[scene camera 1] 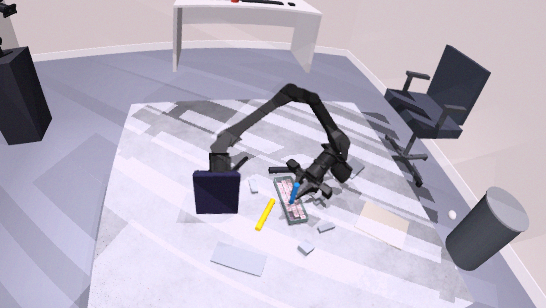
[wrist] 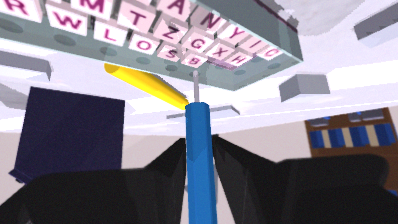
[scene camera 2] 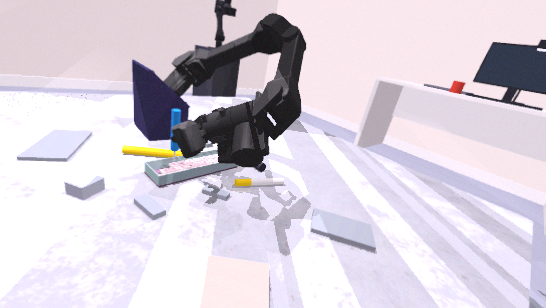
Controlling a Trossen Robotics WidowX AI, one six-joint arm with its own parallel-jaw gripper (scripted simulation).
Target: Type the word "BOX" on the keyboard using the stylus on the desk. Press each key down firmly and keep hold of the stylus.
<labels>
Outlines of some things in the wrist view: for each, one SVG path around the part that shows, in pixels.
The gripper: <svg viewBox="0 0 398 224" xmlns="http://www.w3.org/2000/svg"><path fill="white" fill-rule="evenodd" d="M186 138L179 138L143 168L47 173L36 177L26 185L23 191L23 202L32 224L180 224L187 171ZM212 138L212 151L216 170L235 224L398 224L398 197L384 188L390 171L389 163L384 157L360 154L285 159L276 163L249 152L219 136Z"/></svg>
A yellow bar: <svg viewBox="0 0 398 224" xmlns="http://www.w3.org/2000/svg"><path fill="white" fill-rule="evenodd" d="M104 63L104 69L107 73L181 110L185 110L185 105L189 104L185 97L150 73Z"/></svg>
</labels>
